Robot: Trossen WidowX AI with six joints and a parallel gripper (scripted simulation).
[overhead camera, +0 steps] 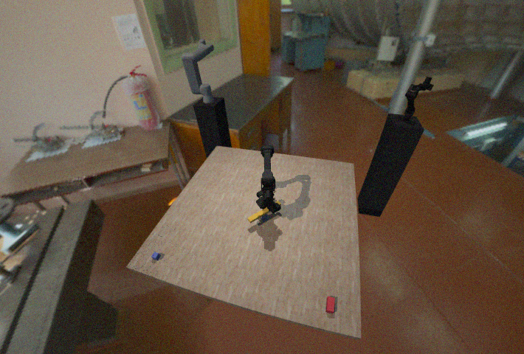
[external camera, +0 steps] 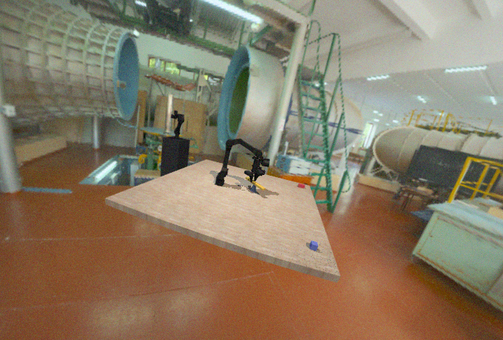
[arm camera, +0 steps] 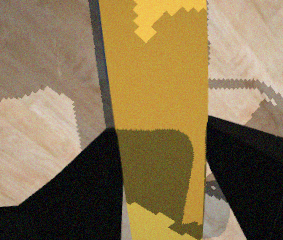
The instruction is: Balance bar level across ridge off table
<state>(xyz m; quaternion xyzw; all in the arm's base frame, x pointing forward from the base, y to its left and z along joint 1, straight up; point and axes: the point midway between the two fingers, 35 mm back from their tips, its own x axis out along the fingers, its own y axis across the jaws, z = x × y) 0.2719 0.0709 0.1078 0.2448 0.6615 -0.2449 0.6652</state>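
Right now my gripper tip is 2 cm short of the yellow bar and 2 cm to the left of it. The rest, counted from my gripper tip: blue cube: 47 cm ahead, 57 cm to the right, 6 cm below; then red block: 47 cm ahead, 43 cm to the left, 6 cm below.
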